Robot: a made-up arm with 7 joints.
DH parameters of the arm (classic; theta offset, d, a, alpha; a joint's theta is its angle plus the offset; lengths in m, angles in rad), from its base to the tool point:
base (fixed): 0 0 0 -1.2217
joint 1: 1.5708 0 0 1.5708
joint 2: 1.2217 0 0 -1.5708
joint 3: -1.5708 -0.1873 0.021 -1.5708
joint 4: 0 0 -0.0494 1.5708
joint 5: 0 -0.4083 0 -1.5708
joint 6: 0 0 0 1.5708
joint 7: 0 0 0 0
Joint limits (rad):
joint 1: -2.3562..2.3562
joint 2: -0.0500..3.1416
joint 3: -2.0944..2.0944
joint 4: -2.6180..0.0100
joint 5: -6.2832..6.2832
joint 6: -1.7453..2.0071
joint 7: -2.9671..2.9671
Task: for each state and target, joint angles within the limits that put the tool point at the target. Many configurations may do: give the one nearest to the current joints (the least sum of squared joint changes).
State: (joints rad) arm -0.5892 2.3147 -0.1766 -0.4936 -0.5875 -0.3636 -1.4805
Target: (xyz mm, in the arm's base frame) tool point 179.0 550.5 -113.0
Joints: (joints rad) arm 0.0187 1.5891 -0.5762 -0.6254 -0.5875 -0.3636 -1.4805
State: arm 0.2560 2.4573 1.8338 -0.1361 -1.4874 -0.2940 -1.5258
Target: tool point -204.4 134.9 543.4
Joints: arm -0.2880 2.6799 1.9758 -0.4720 -1.4874 -0.2940 -1.5258
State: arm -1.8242 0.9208 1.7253 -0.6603 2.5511 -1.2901 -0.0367
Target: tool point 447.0 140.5 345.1
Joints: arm -2.1256 0.3180 1.5733 -0.7594 2.5511 -1.2901 -0.0367
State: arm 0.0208 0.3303 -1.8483 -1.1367 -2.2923 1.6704 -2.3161
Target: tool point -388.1 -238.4 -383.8
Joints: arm 0.7888 -0.0397 -2.0373 -0.4853 -2.2923 1.6704 -2.3161
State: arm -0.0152 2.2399 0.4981 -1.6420 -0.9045 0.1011 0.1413
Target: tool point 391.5 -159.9 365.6
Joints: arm 0.2982 3.0546 0.7344 -1.0337 -0.9045 0.1011 0.1413
